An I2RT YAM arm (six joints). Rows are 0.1 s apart.
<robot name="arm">
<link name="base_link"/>
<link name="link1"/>
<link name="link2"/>
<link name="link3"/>
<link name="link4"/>
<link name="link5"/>
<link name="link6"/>
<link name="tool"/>
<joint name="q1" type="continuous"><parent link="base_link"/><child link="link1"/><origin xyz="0.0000 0.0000 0.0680"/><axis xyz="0 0 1"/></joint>
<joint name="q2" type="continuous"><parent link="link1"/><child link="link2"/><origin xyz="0.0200 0.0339 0.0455" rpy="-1.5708 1.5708 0.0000"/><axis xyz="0 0 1"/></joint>
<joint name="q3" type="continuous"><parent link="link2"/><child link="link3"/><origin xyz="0.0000 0.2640 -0.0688" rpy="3.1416 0.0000 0.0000"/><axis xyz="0 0 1"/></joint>
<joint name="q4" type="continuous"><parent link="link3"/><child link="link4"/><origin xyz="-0.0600 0.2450 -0.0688" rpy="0.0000 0.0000 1.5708"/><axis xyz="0 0 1"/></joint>
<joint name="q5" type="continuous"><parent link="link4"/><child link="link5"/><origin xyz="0.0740 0.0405 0.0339" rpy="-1.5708 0.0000 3.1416"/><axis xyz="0 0 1"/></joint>
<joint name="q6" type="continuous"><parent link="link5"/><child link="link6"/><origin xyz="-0.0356 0.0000 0.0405" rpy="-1.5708 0.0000 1.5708"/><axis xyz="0 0 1"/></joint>
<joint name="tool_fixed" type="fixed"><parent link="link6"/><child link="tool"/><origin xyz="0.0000 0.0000 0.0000" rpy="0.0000 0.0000 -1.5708"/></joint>
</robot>
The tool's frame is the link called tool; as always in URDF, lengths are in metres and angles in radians. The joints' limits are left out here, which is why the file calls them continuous.
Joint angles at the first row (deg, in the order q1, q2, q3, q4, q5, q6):
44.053, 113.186, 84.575, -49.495, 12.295, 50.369
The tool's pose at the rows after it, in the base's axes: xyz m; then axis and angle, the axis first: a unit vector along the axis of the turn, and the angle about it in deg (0 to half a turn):
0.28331 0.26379 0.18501 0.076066 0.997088 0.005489 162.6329
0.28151 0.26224 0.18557 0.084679 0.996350 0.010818 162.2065
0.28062 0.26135 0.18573 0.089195 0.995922 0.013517 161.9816
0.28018 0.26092 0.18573 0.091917 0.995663 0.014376 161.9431
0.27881 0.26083 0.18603 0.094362 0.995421 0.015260 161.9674
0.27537 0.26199 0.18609 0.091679 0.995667 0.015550 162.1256
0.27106 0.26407 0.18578 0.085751 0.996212 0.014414 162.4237
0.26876 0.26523 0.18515 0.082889 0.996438 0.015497 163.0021
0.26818 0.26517 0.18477 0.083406 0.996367 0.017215 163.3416
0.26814 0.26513 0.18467 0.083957 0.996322 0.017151 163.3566
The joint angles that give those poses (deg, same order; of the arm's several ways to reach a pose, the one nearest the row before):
44.096, 112.421, 83.440, -48.840, 12.491, 51.484
44.119, 111.656, 82.433, -47.965, 12.513, 52.425
44.118, 111.263, 81.888, -47.485, 12.535, 52.905
44.118, 111.110, 81.668, -47.352, 12.535, 53.210
44.249, 110.869, 81.405, -47.330, 12.513, 53.626
44.730, 110.562, 81.012, -47.397, 12.448, 53.823
45.407, 110.366, 80.707, -47.660, 12.382, 53.866
45.735, 110.344, 80.574, -47.877, 11.901, 53.953
45.758, 110.300, 80.443, -47.877, 11.530, 54.085
45.758, 110.302, 80.424, -47.878, 11.530, 54.151

